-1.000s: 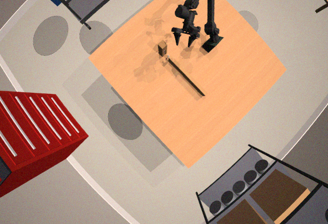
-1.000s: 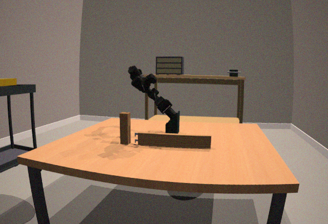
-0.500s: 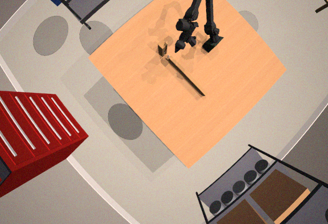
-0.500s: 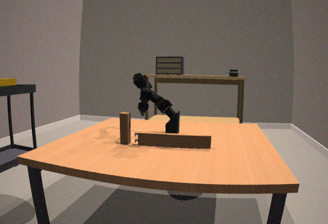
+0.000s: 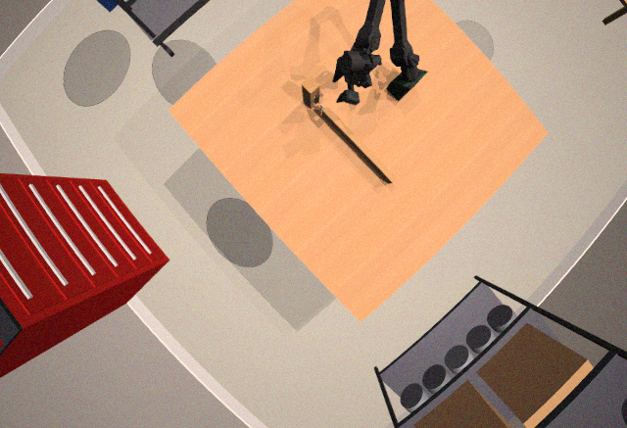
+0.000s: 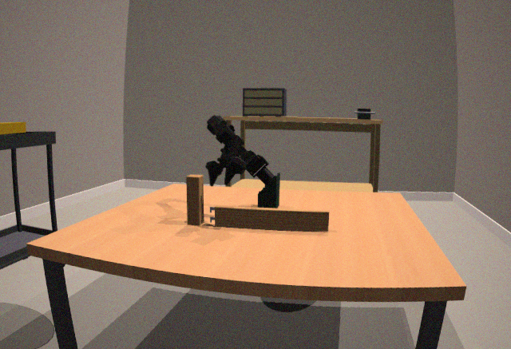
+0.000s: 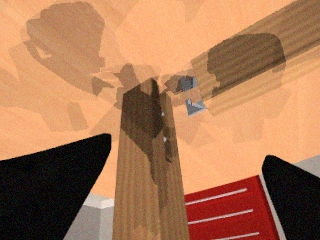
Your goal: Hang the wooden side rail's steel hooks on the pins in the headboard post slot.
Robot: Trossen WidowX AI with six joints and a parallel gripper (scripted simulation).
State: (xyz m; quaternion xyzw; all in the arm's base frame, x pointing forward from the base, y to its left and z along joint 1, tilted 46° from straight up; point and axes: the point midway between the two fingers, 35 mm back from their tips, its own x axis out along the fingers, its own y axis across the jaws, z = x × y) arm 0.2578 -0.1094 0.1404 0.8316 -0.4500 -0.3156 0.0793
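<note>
Right now my gripper tip is 50 mm short of the headboard post, 80 mm to the left of it and 50 mm above it.
</note>
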